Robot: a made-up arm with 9 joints. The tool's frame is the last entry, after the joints. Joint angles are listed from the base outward.
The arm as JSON. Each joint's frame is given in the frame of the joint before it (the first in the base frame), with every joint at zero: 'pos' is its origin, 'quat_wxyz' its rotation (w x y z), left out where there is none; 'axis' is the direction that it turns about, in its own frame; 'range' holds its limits. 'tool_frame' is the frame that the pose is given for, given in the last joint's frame.
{
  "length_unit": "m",
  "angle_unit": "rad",
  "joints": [
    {
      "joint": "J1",
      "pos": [
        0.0,
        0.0,
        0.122
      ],
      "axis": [
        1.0,
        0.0,
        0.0
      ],
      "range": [
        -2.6,
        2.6
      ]
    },
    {
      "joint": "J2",
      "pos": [
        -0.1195,
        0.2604,
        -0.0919
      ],
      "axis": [
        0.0,
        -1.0,
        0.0
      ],
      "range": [
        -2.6,
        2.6
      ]
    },
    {
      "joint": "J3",
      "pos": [
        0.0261,
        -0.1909,
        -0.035
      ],
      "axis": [
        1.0,
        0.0,
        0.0
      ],
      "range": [
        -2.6,
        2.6
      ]
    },
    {
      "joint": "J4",
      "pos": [
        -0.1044,
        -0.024,
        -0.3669
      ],
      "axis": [
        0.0,
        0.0,
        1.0
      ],
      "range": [
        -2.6,
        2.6
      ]
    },
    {
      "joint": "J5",
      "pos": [
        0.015,
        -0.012,
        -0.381
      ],
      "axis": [
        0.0,
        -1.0,
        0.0
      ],
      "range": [
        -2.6,
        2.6
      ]
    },
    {
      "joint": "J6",
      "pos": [
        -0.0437,
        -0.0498,
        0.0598
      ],
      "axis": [
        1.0,
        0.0,
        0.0
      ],
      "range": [
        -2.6,
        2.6
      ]
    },
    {
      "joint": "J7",
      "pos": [
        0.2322,
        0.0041,
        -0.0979
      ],
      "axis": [
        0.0,
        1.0,
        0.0
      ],
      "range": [
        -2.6,
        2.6
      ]
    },
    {
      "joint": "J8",
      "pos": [
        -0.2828,
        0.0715,
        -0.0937
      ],
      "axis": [
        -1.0,
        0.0,
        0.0
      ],
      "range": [
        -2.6,
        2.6
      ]
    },
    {
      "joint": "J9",
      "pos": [
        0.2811,
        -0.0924,
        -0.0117
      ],
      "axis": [
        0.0,
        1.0,
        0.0
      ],
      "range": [
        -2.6,
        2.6
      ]
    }
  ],
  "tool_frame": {
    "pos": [
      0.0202,
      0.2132,
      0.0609
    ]
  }
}
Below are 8 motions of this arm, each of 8 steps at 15 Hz.
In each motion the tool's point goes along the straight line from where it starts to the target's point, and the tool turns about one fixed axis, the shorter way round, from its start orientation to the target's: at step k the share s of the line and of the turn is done. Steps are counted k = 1, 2, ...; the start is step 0. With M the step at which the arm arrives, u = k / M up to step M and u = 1 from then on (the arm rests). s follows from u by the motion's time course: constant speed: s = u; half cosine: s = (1 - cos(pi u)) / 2; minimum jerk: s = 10 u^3 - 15 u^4 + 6 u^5.
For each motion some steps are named. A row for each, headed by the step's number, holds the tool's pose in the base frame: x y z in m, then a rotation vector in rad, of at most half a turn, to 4 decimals.
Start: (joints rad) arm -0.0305 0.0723 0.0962 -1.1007 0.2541 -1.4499 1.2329 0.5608 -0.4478
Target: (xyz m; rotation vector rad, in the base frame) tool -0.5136 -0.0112 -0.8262 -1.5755 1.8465 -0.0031
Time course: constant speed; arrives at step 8
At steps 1, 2, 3, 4, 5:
1: -0.2529 -0.0802 -0.9006 -1.0715 1.6795 -0.9993
2: -0.2902 -0.0703 -0.8900 -1.1541 1.7204 -0.8680
3: -0.3274 -0.0605 -0.8793 -1.2335 1.7559 -0.7327
4: -0.3647 -0.0506 -0.8687 -1.3094 1.7857 -0.5935
5: -0.4019 -0.0408 -0.8581 -1.3818 1.8099 -0.4508

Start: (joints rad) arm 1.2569 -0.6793 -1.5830 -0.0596 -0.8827 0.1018 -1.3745 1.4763 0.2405
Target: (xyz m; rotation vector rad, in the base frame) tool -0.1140 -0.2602 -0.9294 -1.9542 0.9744 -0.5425
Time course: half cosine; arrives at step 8
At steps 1, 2, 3, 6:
1: -0.0293 -0.0848 -0.9148 -1.5488 -0.5012 -0.0093
2: -0.0389 -0.1046 -0.9164 -1.6244 -0.3474 -0.0686
3: -0.0531 -0.1342 -0.9189 -1.7244 -0.1108 -0.1581
6: -0.1011 -0.2335 -0.9272 -1.9345 0.7353 -0.4613

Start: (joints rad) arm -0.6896 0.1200 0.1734 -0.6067 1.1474 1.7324 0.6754 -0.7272 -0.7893
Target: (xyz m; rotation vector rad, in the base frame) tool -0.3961 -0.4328 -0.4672 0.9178 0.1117 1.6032
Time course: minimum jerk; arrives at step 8
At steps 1, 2, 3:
1: -0.2289 -0.2763 -0.4767 1.4149 -0.6569 0.7257
2: -0.2438 -0.2902 -0.4758 1.3830 -0.5928 0.8131
3: -0.2730 -0.3175 -0.4742 1.3134 -0.4643 0.9798

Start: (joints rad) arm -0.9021 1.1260 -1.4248 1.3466 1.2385 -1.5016 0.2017 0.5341 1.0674
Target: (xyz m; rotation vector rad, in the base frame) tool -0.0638 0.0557 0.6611 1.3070 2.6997 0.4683
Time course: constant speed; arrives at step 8
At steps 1, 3, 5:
1: 0.1770 -0.2250 0.5573 1.9741 2.2752 0.7105
3: 0.1082 -0.1448 0.5870 1.7935 2.4163 0.6449
5: 0.0394 -0.0646 0.6166 1.6043 2.5417 0.5762

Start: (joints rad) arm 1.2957 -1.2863 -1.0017 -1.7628 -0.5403 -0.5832 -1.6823 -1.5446 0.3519
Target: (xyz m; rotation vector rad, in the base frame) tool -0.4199 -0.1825 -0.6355 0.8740 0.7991 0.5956
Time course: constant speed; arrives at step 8
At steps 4, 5, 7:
4: -0.4665 -0.1732 -0.6079 0.8587 0.4816 0.6284
5: -0.4549 -0.1755 -0.6148 0.8638 0.5609 0.6212
7: -0.4316 -0.1802 -0.6286 0.8714 0.7197 0.6048

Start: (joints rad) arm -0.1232 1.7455 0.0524 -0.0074 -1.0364 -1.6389 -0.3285 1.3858 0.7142
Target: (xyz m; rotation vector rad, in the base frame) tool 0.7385 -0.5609 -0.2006 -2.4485 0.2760 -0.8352
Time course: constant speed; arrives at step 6
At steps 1, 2, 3, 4, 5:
1: 0.9056 -0.2832 0.2193 -2.4054 -0.5082 -1.7229
2: 0.8722 -0.3388 0.1353 -2.4500 -0.3395 -1.5486
3: 0.8388 -0.3943 0.0513 -2.4756 -0.1763 -1.3717
4: 0.8053 -0.4498 -0.0326 -2.4832 -0.0191 -1.1932
5: 0.7719 -0.5054 -0.1166 -2.4738 0.1318 -1.0141

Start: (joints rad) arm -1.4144 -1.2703 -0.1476 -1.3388 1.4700 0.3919 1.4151 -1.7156 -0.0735
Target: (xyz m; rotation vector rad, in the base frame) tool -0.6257 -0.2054 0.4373 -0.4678 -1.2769 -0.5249
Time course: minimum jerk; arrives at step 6
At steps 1, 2, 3, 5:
1: -0.6729 -0.2014 0.2079 -0.4744 -0.7831 -0.9854
2: -0.6644 -0.2021 0.2494 -0.4757 -0.8766 -0.9070
3: -0.6502 -0.2033 0.3184 -0.4754 -1.0282 -0.7718
5: -0.6274 -0.2053 0.4289 -0.4686 -1.2598 -0.5430

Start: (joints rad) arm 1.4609 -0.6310 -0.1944 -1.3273 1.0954 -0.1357 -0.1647 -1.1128 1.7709
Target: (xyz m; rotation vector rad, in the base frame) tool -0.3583 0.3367 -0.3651 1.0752 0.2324 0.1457
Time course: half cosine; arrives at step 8
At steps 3, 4, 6, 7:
3: -0.3873 0.4776 -0.2137 1.2663 0.7806 0.3026
4: -0.3793 0.4386 -0.2556 1.2186 0.6268 0.2590
6: -0.3644 0.3666 -0.3330 1.1199 0.3468 0.1788
7: -0.3599 0.3445 -0.3568 1.0870 0.2620 0.1543

